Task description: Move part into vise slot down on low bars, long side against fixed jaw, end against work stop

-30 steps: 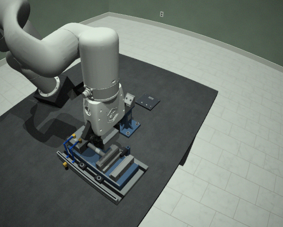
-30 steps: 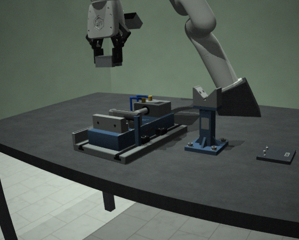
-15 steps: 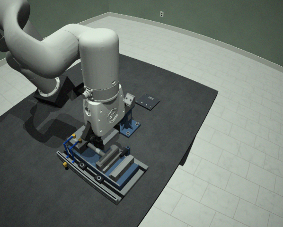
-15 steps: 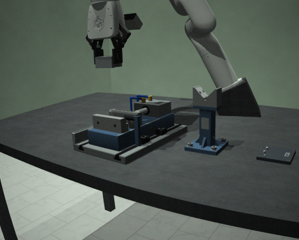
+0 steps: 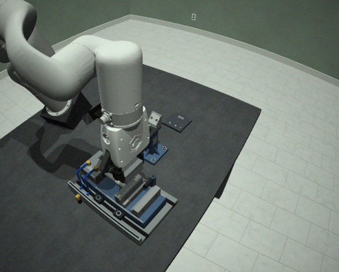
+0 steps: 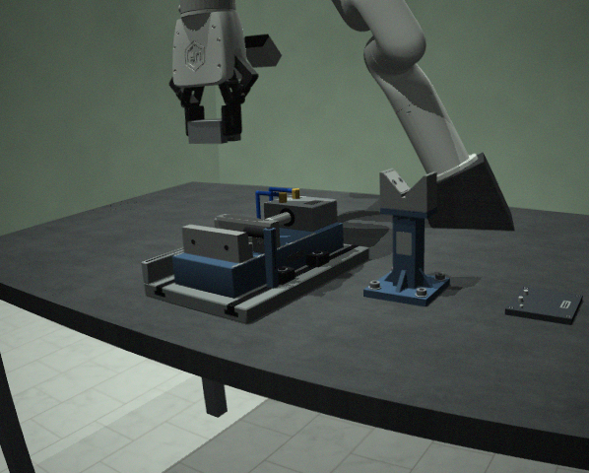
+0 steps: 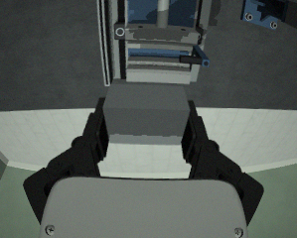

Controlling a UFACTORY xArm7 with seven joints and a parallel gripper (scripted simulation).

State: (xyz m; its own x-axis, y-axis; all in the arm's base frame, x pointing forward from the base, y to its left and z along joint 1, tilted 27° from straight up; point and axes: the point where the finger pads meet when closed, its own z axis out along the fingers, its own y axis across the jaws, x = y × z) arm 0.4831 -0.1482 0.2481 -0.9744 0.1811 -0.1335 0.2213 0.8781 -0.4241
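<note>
Now: the fixed jaw 15 cm below my hand, 4 cm ahead of it and 1 cm to the left of it. Round my hand: work stop (14 cm below, 6 cm to the left, 2 cm ahead); then part (2 cm below); then moving jaw (15 cm below, 3 cm to the left, 3 cm behind).
</note>
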